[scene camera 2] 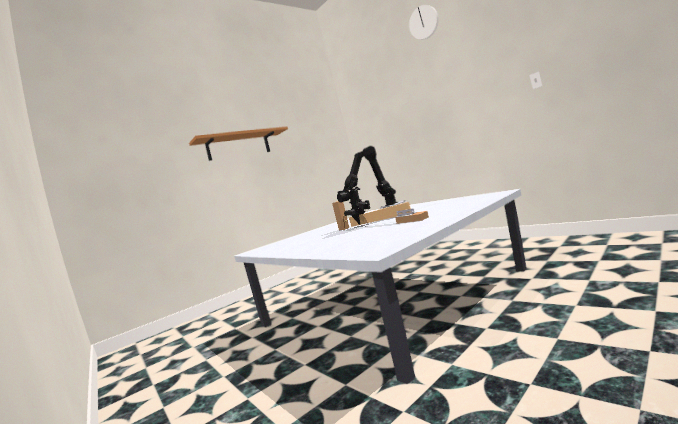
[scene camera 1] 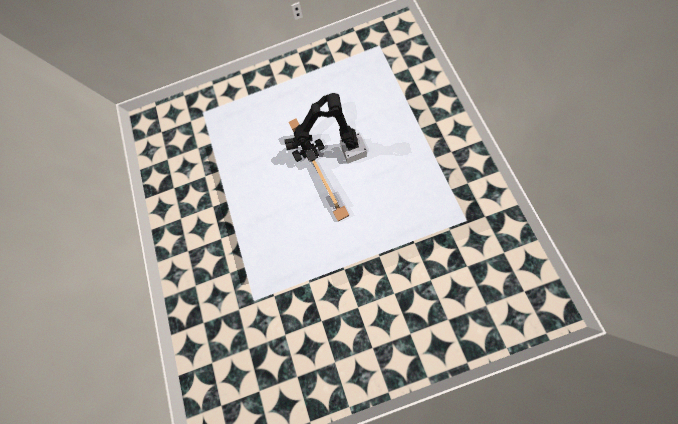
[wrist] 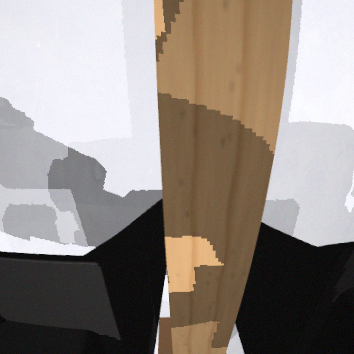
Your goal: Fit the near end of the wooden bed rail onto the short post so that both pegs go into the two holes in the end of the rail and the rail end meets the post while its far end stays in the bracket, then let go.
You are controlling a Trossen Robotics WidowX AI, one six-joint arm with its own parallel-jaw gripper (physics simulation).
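Places are measured from the arm's base along level axes (x ahead, y left, z up), in metres.
Pixels of known places: gripper, fingertip midpoint: (scene camera 2: 360,223); arm's base, link origin: (scene camera 2: 391,204) (scene camera 1: 352,144).
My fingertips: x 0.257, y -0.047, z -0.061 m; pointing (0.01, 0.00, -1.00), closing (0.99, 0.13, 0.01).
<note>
Ahead of a thing's pixels: the offset from my fingertips to its top centre. "pt": to the spot under its first point. Level surfaces: height alone.
The wooden bed rail {0.019 m back, 0.143 m left, 0.083 m up} (scene camera 1: 325,182) (scene camera 2: 387,214) (wrist: 215,165) runs from beside the short post to the bracket. My gripper (scene camera 1: 312,156) (scene camera 2: 357,220) (wrist: 187,206) is shut on the rail close to its post end, one black finger on each side. The short post {pt 0.021 m ahead, 0.134 m right, 0.161 m up} (scene camera 1: 294,124) (scene camera 2: 338,215) stands upright just beyond that end. A narrow gap seems to show between them in scene camera 2; the pegs and holes are too small or hidden to make out. The rail's far end sits at the grey bracket {pt 0.039 m back, 0.343 m left, 0.081 m up} (scene camera 1: 332,201) (scene camera 2: 405,212) beside an orange-brown block {0.049 m back, 0.359 m left, 0.017 m up} (scene camera 1: 341,214) (scene camera 2: 412,218).
The arm's grey base (scene camera 1: 355,151) stands on the white table {0.019 m down} (scene camera 1: 400,195) (scene camera 2: 300,250), to the right of the rail in scene camera 1. The arm arches over to the post end. A wall shelf (scene camera 2: 240,135) hangs well away from the table.
</note>
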